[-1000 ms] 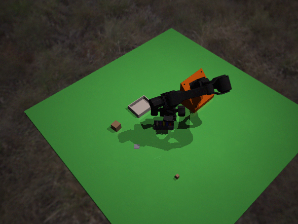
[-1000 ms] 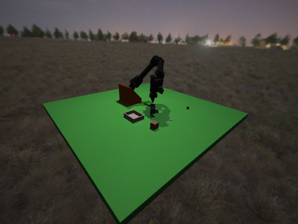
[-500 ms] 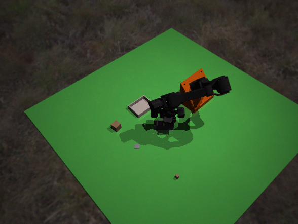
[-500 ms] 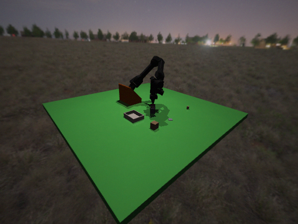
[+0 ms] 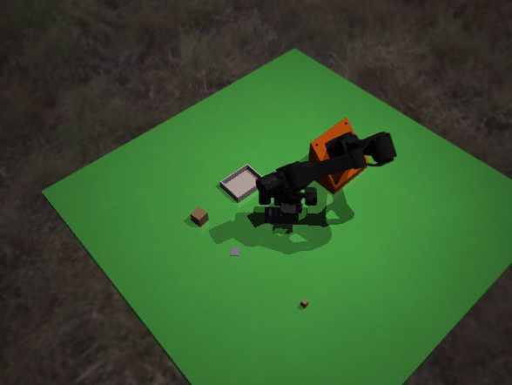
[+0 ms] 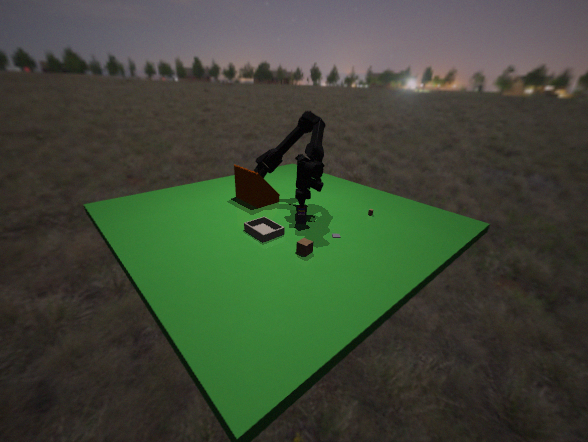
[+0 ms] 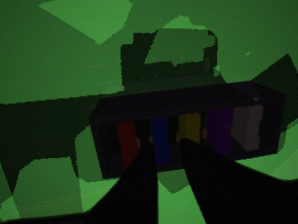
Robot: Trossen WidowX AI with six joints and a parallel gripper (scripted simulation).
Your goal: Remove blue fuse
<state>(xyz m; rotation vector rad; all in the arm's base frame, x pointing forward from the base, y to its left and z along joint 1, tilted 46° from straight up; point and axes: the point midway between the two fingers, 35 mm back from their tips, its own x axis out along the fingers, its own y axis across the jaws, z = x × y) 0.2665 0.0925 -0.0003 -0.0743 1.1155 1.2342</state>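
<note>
Now: the blue fuse 2 cm below my gripper tip. The rest, counted from my gripper tip: yellow fuse 1 cm ahead, 1 cm to the right, 2 cm below; purple fuse 3 cm ahead, 2 cm to the right, 2 cm below; red fuse 2 cm behind, 1 cm to the left, 2 cm below.
</note>
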